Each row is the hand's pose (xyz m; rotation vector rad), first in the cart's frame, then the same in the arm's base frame.
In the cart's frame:
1: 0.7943 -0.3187 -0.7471 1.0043 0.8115 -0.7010
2: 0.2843 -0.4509 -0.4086 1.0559 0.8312 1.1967
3: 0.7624 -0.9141 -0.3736 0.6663 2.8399 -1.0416
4: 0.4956 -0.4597 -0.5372 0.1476 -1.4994 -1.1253
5: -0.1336 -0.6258 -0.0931 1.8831 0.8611 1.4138
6: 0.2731 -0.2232 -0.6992 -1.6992 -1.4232 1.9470
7: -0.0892 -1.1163 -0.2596 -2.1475 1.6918 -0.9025
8: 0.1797 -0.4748 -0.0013 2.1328 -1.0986 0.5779
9: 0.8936 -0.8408 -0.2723 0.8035 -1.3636 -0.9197
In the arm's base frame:
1: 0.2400 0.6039 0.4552 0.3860 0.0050 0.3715
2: -0.1390 0.1096 0.3915 -0.4672 0.5939 1.8126
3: 0.0846 0.2035 1.0124 -0.0466 1.5326 -0.7879
4: 0.0281 0.2752 0.4683 1.0394 -2.2760 0.1104
5: -0.4629 -0.3374 0.4023 0.1782 1.2346 2.0564
6: 0.0511 0.2487 0.1071 1.4163 1.1100 -0.8286
7: -0.1396 -0.5971 0.7158 -1.6821 0.0502 -1.7940
8: -0.5285 -0.0001 0.5087 1.6689 -0.3501 2.2915
9: -0.0039 0.3490 1.0744 1.3705 -1.7972 0.6172

